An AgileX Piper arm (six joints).
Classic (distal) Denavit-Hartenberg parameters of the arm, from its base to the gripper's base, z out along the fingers. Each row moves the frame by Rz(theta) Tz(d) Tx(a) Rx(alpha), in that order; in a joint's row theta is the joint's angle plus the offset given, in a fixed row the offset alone. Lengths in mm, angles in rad.
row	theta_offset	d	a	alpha
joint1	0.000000	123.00	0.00	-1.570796
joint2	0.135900	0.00	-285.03	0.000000
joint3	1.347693	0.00	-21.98	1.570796
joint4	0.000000	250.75	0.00	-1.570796
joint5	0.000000	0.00	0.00	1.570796
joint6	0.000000	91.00	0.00	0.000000
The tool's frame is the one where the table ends.
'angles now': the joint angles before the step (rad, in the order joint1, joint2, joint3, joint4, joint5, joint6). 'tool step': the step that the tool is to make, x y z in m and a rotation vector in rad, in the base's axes. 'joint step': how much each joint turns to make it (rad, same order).
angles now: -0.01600 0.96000 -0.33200 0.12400 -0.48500 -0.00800
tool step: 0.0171 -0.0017 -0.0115 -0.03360 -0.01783 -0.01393
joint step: -0.00014 0.12599 0.00081 -0.00020 -0.14780 -0.02285
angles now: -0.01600 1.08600 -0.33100 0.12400 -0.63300 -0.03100
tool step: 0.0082 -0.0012 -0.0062 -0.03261 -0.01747 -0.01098
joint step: 0.00008 0.06684 0.00111 0.00513 -0.08896 -0.02909
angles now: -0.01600 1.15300 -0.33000 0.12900 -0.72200 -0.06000
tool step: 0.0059 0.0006 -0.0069 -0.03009 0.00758 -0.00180
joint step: 0.00717 0.05098 0.00079 0.00729 -0.04779 -0.03122
